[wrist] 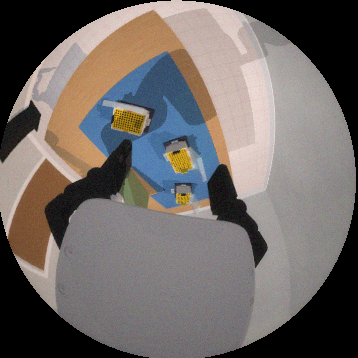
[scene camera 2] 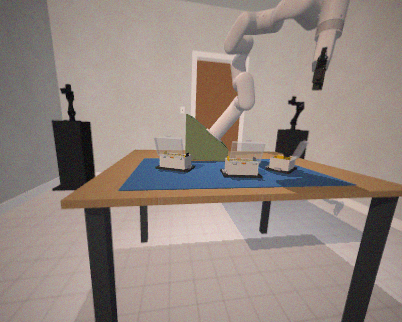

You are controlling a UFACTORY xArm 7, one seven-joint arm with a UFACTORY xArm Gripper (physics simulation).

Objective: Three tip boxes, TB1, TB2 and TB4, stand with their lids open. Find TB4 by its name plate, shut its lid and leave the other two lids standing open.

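Frame: origin at the arm's base, x down, y left, z ahead, level; millimetres.
Seen in the pictures: gripper, between the fingertips: (wrist: 173, 162) (scene camera 2: 317, 86); arm's base, origin of its link: (scene camera 2: 213, 135).
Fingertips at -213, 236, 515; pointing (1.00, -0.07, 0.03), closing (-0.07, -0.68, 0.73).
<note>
Offsets run from my fingertips to a thing's top centre, as dx, dy, dz. "*": to the spot under its first point. Level surfaces: height alone.
Three white tip boxes with yellow tips and clear raised lids stand on the blue mat: a left box @(+283, -483, -220) (scene camera 2: 175, 161) (wrist: 183, 194), a middle box @(+283, -218, -106) (scene camera 2: 242, 167) (wrist: 180, 158) and a right box @(+283, +26, -181) (scene camera 2: 283, 163) (wrist: 129, 121). The right box's lid @(* +237, +43, -79) (scene camera 2: 300, 149) leans out to the right in the scene view. The name plates are too small to read, so I cannot tell which box is TB4. My gripper (scene camera 2: 318, 86) (wrist: 173, 162) is open and empty, high above the table and to the right of the boxes in the scene view.
A green panel (scene camera 2: 202, 142) (wrist: 134, 190) rises at the back of the mat @(dx +349) (scene camera 2: 150, 181) (wrist: 150, 152), near the arm's base. The wooden table @(dx +352) (scene camera 2: 100, 192) (wrist: 125, 42) surrounds the mat. Black pedestals (scene camera 2: 73, 152) (scene camera 2: 292, 136) with small dark arms stand behind the table.
</note>
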